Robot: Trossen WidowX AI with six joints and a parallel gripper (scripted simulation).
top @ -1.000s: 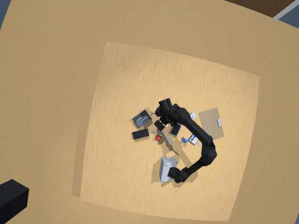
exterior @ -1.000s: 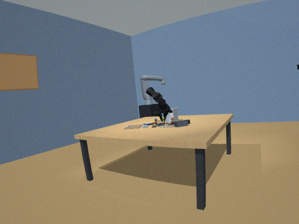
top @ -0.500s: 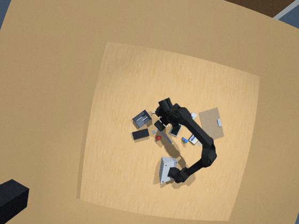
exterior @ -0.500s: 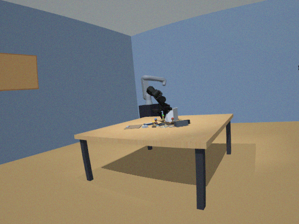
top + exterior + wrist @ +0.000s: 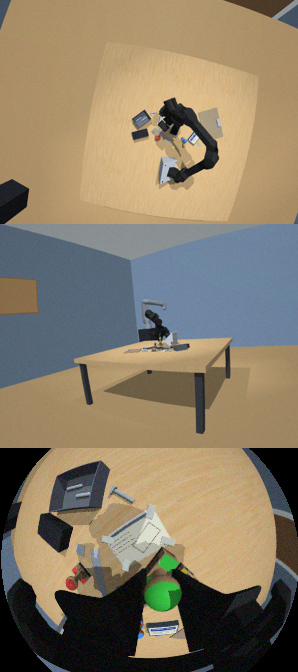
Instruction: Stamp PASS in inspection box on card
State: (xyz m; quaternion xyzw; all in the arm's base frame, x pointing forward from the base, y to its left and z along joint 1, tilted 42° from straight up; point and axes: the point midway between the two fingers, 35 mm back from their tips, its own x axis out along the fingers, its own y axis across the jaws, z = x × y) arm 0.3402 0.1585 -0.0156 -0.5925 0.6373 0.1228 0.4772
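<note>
The white block lies 6 cm ahead of my gripper tip, 16 cm to the right of it and 7 cm below it. Round my gripper tip: yellow-knobbed stamp: 3 cm ahead, 7 cm to the right, 7 cm below; then green stamp: right at my gripper tip; then inspection card: 2 cm behind, 3 cm to the left, 9 cm below.
</note>
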